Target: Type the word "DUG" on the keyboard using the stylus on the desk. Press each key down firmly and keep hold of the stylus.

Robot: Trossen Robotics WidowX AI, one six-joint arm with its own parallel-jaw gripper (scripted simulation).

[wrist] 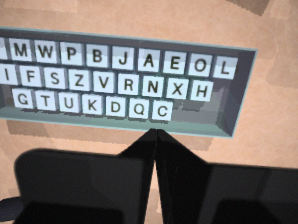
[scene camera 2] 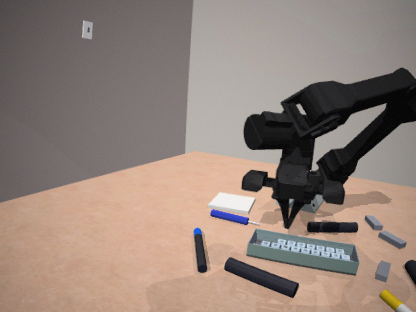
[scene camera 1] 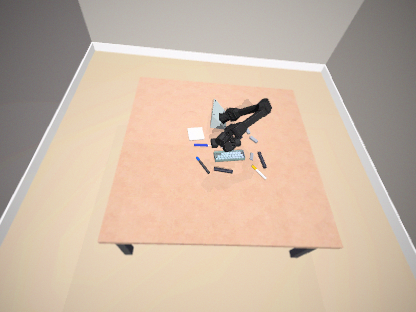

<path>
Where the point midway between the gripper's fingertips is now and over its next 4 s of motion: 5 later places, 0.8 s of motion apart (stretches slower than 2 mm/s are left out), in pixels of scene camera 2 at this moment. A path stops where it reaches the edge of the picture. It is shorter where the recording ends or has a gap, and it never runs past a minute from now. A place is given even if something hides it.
My gripper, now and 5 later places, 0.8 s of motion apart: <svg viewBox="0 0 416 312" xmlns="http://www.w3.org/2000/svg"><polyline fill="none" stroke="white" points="286,228 325,231 321,207 232,195 217,192 215,198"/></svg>
</path>
